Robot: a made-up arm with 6 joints.
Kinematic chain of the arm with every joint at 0, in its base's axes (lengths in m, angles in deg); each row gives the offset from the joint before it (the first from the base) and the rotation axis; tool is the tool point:
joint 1: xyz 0 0 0.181 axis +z
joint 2: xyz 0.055 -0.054 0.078 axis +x
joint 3: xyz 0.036 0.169 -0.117 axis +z
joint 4: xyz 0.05 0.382 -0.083 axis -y
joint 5: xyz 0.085 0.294 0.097 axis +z
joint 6: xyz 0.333 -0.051 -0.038 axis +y
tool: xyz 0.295 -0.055 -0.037
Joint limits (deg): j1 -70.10..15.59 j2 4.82..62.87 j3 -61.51..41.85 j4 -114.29..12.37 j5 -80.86..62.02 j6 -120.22..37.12
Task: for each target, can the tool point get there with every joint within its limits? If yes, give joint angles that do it. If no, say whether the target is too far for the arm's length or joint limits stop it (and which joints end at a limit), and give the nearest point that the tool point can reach.
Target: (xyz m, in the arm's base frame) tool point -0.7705 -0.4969 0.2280
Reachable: no: joint limits stop it (at a limit: joint 1, joint 2, joint 3) | nearest point -0.0694 -0.5460 0.1681 | short by 0.705 m
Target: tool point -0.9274 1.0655 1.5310
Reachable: no: too far | nearest point -0.6437 0.8639 1.2083 | short by 0.475 m
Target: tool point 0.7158 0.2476 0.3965
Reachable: yes | joints -24.35 25.96 13.05 -32.62 -40.19 -70.37
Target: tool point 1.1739 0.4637 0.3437
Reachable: yes | joints -27.60 48.78 -31.68 -97.89 41.07 -83.23
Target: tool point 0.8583 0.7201 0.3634
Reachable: yes | joints -35.73 18.56 26.88 -47.41 32.34 -99.20
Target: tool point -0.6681 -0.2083 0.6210
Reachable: no: joint limits stop it (at a limit: joint 1, joint 2, joint 3, joint 4, joint 5, joint 6) | nearest point -0.2192 -0.0005 0.7590 | short by 0.514 m
